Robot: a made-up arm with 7 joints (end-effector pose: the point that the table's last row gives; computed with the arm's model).
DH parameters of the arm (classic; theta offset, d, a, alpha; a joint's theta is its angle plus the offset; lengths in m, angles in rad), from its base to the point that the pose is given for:
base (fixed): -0.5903 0 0.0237 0
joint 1: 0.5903 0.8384 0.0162 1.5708
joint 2: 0 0.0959 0.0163 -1.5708
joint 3: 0 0.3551 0.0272 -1.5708
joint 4: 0 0.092 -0.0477 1.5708
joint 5: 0 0.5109 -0.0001 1.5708
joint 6: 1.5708 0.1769 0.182 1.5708
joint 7: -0.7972 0 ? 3.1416
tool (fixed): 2.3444 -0.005 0 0
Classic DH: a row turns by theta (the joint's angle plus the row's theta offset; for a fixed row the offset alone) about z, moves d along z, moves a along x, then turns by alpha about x.
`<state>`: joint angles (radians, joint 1 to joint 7).
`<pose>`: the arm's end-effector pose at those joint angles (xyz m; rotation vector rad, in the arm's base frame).
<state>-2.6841 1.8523 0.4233 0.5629 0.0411 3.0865 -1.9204</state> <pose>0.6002 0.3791 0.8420 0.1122 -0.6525 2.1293</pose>
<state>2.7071 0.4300 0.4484 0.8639 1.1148 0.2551 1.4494</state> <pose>-0.2743 -0.0397 1.7568 -1.4527 0.2454 -0.6151</pose>
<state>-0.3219 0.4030 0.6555 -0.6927 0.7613 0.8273 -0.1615</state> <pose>-0.6246 -0.2672 1.5040 2.2139 0.7916 0.4752</pose>
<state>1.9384 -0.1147 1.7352 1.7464 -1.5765 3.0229 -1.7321</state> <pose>-0.2164 -0.2022 1.3555 -0.9420 -1.4574 -0.8715</pose>
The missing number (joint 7, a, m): 0.0239
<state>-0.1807 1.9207 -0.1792 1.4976 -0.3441 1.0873 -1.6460</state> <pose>-0.7928 -0.0828 1.1887 -1.4987 2.5293 0.4114</pose>
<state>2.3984 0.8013 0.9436 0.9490 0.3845 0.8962 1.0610</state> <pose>0.0965 -0.3692 1.7089 -0.9982 1.5419 -0.0522</pose>
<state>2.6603 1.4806 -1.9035 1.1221 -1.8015 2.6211 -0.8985</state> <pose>0.7820 0.0691 1.0310 2.2232 -0.4158 -0.2917</pose>
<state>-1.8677 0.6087 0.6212 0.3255 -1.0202 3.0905 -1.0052</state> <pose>0.0483 0.4258 1.4208 -0.1123 -1.3926 1.5417</pose>
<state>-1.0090 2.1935 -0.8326 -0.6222 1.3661 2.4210 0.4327</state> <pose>-0.2949 0.3617 0.3360 -0.1714 0.1088 0.9358</pose>
